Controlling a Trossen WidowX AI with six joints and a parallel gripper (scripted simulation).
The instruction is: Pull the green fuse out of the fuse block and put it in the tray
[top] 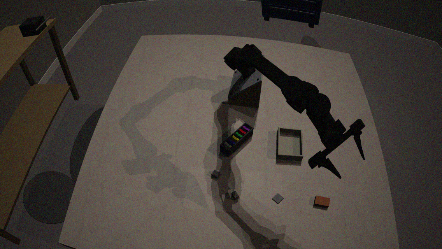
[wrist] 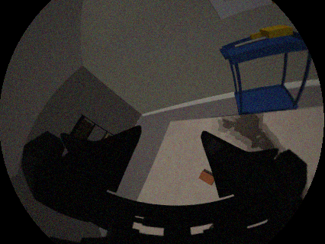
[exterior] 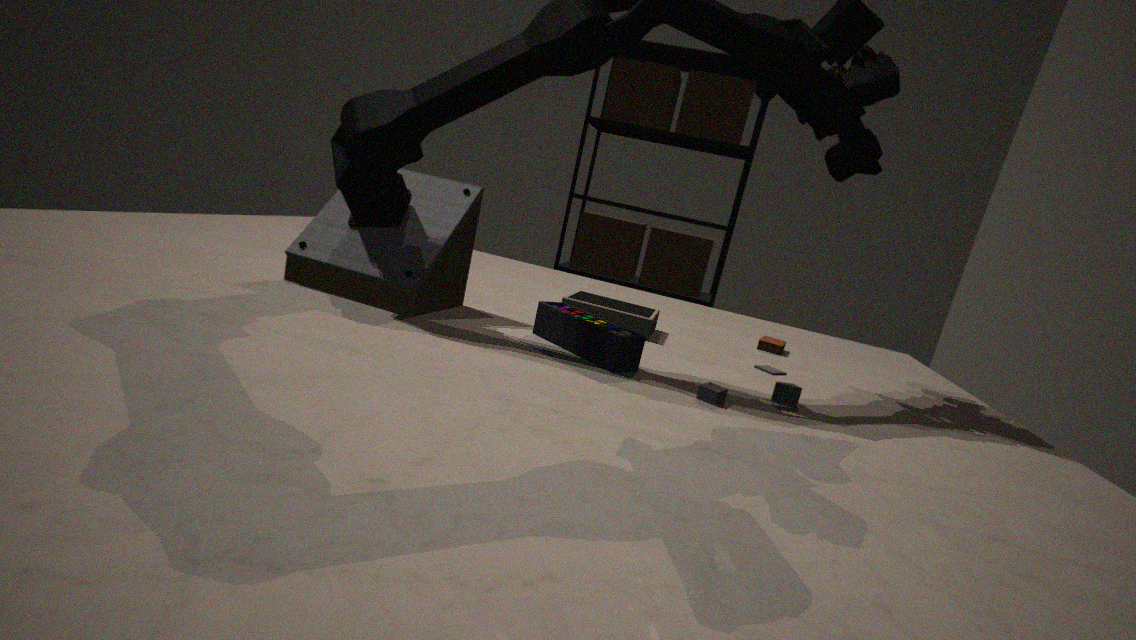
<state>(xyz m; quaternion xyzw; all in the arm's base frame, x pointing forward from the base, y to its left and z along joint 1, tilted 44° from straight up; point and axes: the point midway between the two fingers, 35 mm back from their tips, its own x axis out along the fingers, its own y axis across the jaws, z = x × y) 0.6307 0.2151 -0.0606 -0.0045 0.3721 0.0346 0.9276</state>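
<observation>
Now: gripper tip 350 mm past the green fuse, 290 mm above it and 270 mm to the left of it. Round my gripper tip: grey tray: 320 mm below, 310 mm behind, 80 mm to the right.
</observation>
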